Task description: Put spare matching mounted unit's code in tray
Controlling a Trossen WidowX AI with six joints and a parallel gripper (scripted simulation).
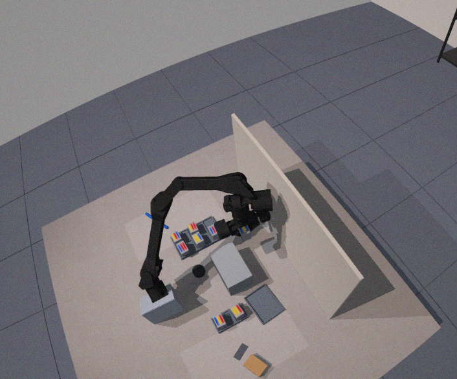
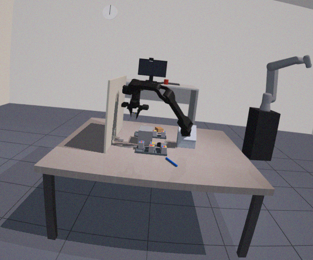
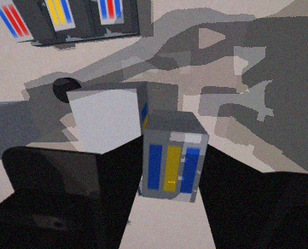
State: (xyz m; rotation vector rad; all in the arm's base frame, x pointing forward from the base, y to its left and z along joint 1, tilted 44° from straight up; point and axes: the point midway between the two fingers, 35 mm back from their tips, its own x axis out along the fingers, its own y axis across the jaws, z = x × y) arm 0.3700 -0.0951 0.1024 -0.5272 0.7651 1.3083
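Right now the dark grey tray is 210 mm to the right of my gripper tip, 180 mm below it and 70 mm behind it. Also, from my gripper tip: black round object (200 mm behind, 170 mm below, 40 mm to the left); mounted unit (130 mm below, 90 mm behind, 30 mm to the right); beige board (130 mm ahead, 60 mm to the right, 50 mm above).
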